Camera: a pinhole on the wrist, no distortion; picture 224 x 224 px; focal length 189.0 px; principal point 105.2 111.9 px. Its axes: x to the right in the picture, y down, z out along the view. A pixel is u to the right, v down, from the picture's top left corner.
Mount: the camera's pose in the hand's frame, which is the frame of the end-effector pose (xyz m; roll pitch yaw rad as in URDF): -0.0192 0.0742 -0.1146 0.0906 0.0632 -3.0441
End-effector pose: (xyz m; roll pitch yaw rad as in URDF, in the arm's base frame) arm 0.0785 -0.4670 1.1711 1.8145 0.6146 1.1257
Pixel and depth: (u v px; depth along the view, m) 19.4 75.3 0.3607
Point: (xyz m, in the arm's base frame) 0.4070 -0.4436 1.2084
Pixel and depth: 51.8 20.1 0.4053
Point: 0.4661 -0.4566 1.3383
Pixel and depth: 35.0 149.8 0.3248
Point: 0.3110 -0.5065 1.1178
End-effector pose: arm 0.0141 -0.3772 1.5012 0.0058 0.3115 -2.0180
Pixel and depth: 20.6 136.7 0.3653
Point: -0.0062 -0.5853 1.7148
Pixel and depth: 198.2 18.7 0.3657
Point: 0.3225 -0.3469 1.7870
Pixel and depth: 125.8 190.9 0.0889
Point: 0.0699 -0.3625 1.4888
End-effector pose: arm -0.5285 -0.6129 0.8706 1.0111 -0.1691 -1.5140
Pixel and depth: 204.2 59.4 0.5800
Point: -0.7819 -0.1805 1.2427
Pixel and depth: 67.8 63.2 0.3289
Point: -0.6051 -0.5852 1.1428
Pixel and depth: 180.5 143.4 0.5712
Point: -0.9218 -0.3206 1.0627
